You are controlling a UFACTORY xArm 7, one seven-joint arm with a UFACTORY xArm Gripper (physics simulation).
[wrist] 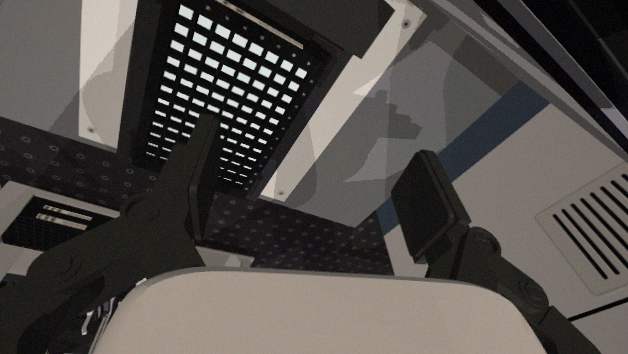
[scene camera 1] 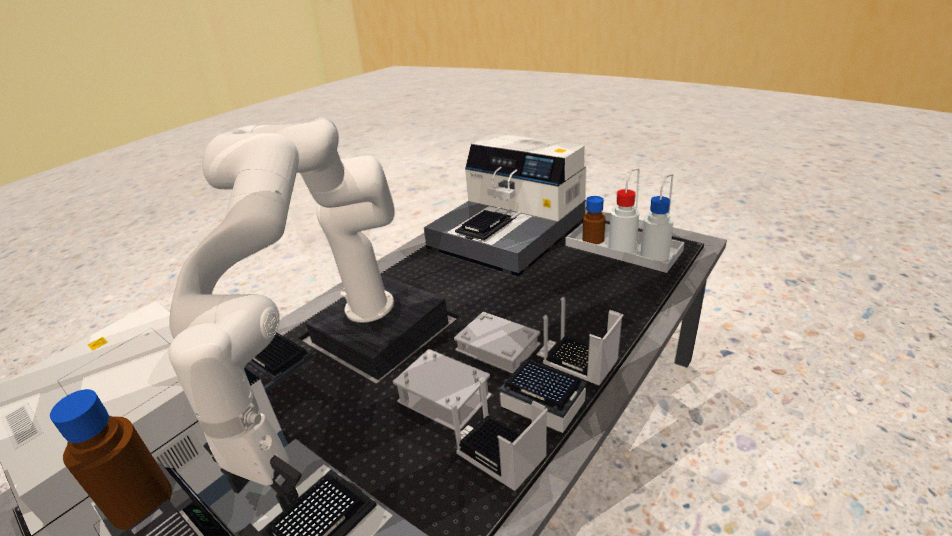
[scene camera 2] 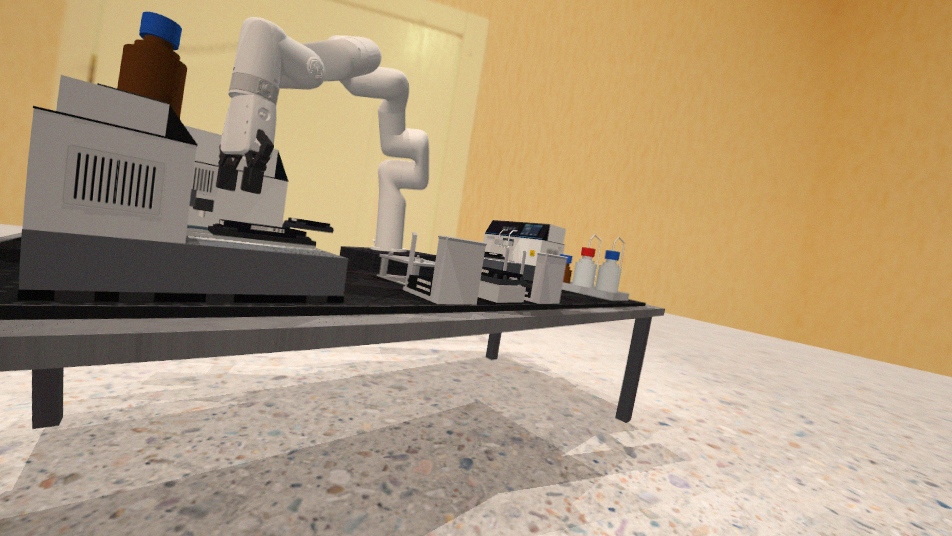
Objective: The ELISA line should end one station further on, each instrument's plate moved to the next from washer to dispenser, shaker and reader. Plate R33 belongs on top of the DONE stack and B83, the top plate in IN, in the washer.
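Frame: origin at the arm's base, x ahead, y down, z left, level; centimetres.
Seen in the pictures: gripper, fingertip midpoint: (wrist: pixel 317 158) (scene camera 1: pixel 266 495) (scene camera 2: pixel 237 190); arm's base at its link origin: (scene camera 1: pixel 369 306) (scene camera 2: pixel 388 250).
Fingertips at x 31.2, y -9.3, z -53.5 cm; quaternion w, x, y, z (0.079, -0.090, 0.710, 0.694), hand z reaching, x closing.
Offsets run from my fingertips to a thing's top centre. "spot": to the spot under its first point.
My gripper (scene camera 1: pixel 263 496) (scene camera 2: pixel 239 188) (wrist: pixel 317 158) is open and empty, above the near instrument's deck. A black plate with white wells {dx +4.5, dy +5.4, dz +3.7 cm} (scene camera 1: pixel 323 506) (scene camera 2: pixel 256 229) (wrist: pixel 225 85) lies on that deck below the fingers; in the wrist view one finger overlaps its image. A black plate {dx -26.7, dy +4.7, dz +101.0 cm} (scene camera 1: pixel 486 223) lies on the far instrument {spot: dx -24.0, dy +9.1, dz +92.1 cm} (scene camera 1: pixel 476 246). A blue-welled plate {dx +19.7, dy +8.2, dz +49.6 cm} (scene camera 1: pixel 542 380) sits on a low block between two stack holders. The near holder {dx +17.5, dy +2.3, dz +34.6 cm} (scene camera 1: pixel 526 452) (scene camera 2: pixel 459 269) holds dark plates; the far holder {dx +21.1, dy +2.3, dz +65.5 cm} (scene camera 1: pixel 606 346) (scene camera 2: pixel 549 278) holds a yellow-welled plate. A dark plate {dx -32.0, dy +3.1, dz +25.2 cm} (scene camera 1: pixel 276 356) (scene camera 2: pixel 309 225) lies beside the left instrument. Labels are unreadable.
A brown bottle {spot: dx -3.0, dy -18.4, dz -13.4 cm} (scene camera 1: pixel 116 466) (scene camera 2: pixel 153 73) stands on top of the near instrument (scene camera 2: pixel 106 173), close to the arm. Two low pale blocks {spot: dx +2.6, dy +11.3, dz +59.6 cm} (scene camera 1: pixel 496 339) {spot: dx +1.9, dy +9.1, dz +39.1 cm} (scene camera 1: pixel 439 386) lie between the arm's base (scene camera 1: pixel 379 332) and the holders. Several bottles stand in a tray {spot: dx +24.6, dy +13.0, dz +111.8 cm} (scene camera 1: pixel 656 263) at the far end.
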